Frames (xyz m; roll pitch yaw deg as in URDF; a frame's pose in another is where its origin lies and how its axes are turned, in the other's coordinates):
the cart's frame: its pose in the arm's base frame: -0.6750 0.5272 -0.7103 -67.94 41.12 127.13
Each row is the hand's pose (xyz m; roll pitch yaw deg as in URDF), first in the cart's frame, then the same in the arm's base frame.
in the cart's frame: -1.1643 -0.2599 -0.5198 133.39 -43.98 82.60
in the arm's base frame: 0.2982 0.2016 0.0898 170.50 21.27 -130.88
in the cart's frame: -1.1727 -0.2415 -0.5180 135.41 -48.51 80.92
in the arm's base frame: 0.3017 0.1828 0.0830 170.01 18.27 -134.70
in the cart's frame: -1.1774 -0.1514 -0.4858 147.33 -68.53 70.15
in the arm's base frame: 0.2814 0.1040 0.0323 169.80 3.37 -149.41
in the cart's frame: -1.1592 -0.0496 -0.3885 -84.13 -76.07 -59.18
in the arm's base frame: 0.1937 0.0072 -0.0233 174.42 -19.75 -172.03
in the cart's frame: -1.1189 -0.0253 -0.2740 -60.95 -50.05 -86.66
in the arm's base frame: 0.0754 -0.0275 -0.0343 -175.83 -39.78 164.81
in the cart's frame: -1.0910 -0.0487 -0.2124 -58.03 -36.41 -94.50
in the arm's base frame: 0.0064 -0.0164 -0.0189 -167.81 -50.32 150.06
